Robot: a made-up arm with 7 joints.
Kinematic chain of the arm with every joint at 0, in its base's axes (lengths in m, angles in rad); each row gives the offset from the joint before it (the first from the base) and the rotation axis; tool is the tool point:
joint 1: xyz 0 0 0.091 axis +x
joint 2: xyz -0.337 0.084 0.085 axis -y
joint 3: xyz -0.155 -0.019 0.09 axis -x
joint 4: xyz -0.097 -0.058 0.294 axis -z
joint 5: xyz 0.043 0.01 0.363 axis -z
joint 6: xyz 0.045 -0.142 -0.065 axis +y
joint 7: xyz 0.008 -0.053 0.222 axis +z
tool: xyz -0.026 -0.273 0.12
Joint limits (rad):
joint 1: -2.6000..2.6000
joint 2: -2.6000..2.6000
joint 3: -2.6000..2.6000
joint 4: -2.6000..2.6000
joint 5: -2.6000..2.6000
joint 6: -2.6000..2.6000
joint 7: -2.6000..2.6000
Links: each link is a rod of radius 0.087 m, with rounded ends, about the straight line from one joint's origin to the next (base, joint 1, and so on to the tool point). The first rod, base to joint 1, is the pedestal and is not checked.
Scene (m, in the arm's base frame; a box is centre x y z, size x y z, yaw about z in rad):
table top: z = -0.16
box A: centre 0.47 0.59 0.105 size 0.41 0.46 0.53 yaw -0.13
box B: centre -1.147 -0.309 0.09 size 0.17 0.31 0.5 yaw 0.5
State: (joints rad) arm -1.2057 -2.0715 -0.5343 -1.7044 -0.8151 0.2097 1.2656
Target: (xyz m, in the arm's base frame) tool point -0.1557 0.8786 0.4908
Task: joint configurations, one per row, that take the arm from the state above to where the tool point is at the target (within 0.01 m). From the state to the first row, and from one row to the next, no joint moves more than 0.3 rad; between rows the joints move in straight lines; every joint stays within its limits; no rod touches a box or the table.
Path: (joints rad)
1: -1.2253 -1.7845 -0.8328 -1.7678 -0.9543 0.3207 1.3197
2: -1.2449 -1.4975 -1.1313 -1.8312 -1.0934 0.4316 1.3739
3: -1.2645 -1.2106 -1.4298 -1.8946 -1.2326 0.5426 1.4280
4: -1.2758 -1.2063 -1.2324 -1.9387 -1.2077 0.7854 1.5078
5: -1.2871 -1.2021 -1.0350 -1.9828 -1.1828 1.0282 1.5877
6: -1.2984 -1.1979 -0.8377 -2.0269 -1.1580 1.2711 1.6675

